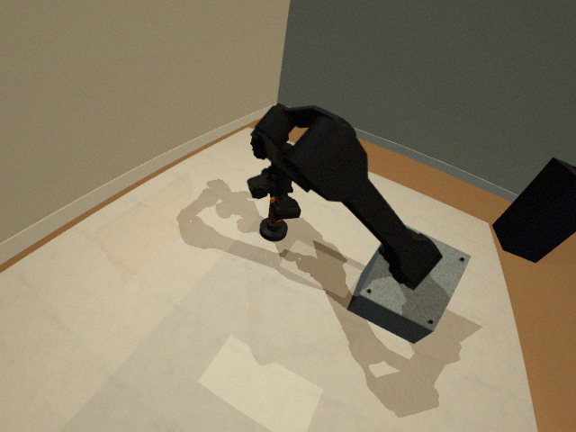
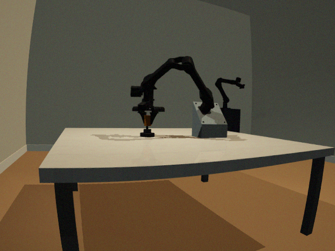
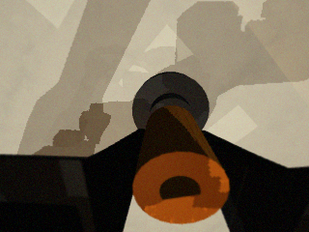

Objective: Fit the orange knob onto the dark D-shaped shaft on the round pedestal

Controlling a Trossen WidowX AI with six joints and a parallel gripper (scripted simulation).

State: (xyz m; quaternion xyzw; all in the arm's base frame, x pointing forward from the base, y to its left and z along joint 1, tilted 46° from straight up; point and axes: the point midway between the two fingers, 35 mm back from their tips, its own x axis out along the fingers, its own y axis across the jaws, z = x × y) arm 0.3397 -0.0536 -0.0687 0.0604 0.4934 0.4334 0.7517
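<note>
The orange knob is 2 cm above my gripper tip. The rest, counted from my gripper tip: pedestal 4 cm below.
</note>
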